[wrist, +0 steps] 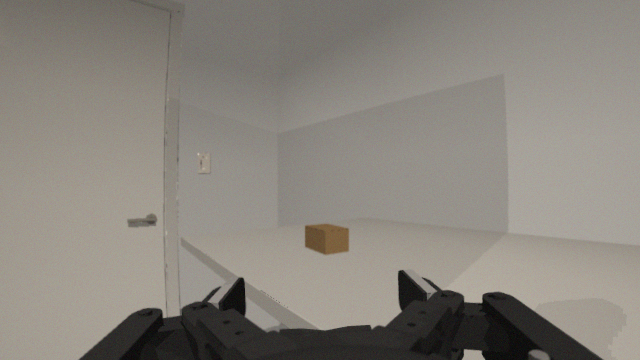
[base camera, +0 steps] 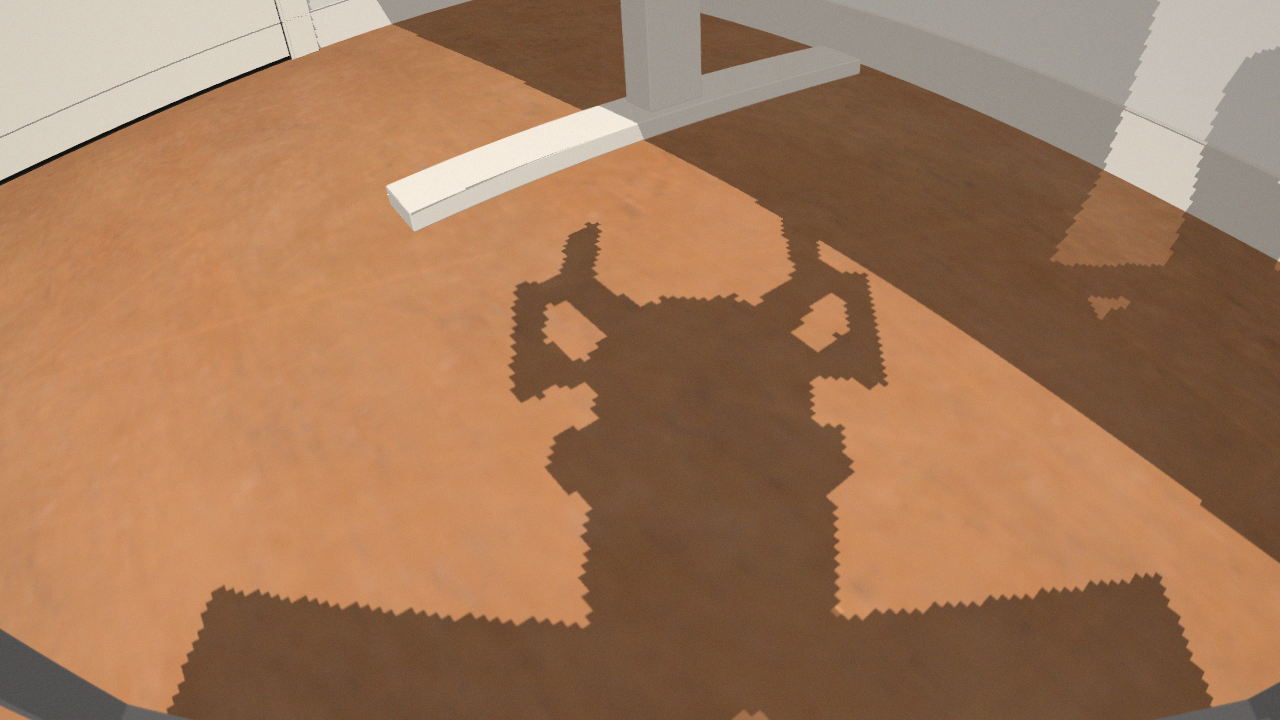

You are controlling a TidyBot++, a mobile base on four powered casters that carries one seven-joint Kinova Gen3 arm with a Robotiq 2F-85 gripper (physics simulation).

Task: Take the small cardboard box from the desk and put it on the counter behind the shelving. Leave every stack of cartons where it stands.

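Places are measured from the arm's base along level axes (x ahead, y left, z up), in centimetres.
Pixels of known places: gripper, fingertip midpoint: (wrist: 322, 291).
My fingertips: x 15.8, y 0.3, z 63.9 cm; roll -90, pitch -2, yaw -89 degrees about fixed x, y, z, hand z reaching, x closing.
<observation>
For each thing: its top centre in the pictures, then the offset to it from my fingertips. "*": a spot on its surface instead. Level surfaces: height alone.
- small cardboard box at its top centre: (wrist: 326, 227) dx +47.9, dy -1.6, dz -3.5 cm
- pale desk top at its surface level: dz -8.5 cm
- desk leg at a spot on its surface: (base camera: 662, 53) * dx +71.3, dy +0.4, dz -93.8 cm
- lever handle at a spot on its surface: (wrist: 142, 220) * dx +116.2, dy +85.8, dz -11.2 cm
- light switch at its top centre: (wrist: 204, 153) dx +141.5, dy +64.8, dz +24.2 cm
- brown floor at its surface level: dz -103.5 cm
The small cardboard box (wrist: 327, 239) sits upright on the pale desk top (wrist: 400, 260), a little right of the middle of the wrist view. My gripper (wrist: 322, 291) is open, with its two fingers wide apart at the bottom of the wrist view and nothing between them. The box shows beyond the fingertips, apart from them. In the base camera view a desk leg (base camera: 662, 53) stands on its long foot (base camera: 519, 170); the box and the gripper itself do not show there. The counter, the shelving and the carton stacks do not show in either view.
A door (wrist: 85, 150) with a lever handle (wrist: 142, 220) is at the left, and a light switch (wrist: 204, 163) is on the wall beside it. Walls stand behind and to the right of the desk. The robot's shadow falls on the brown floor (base camera: 268, 402) before the desk foot.
</observation>
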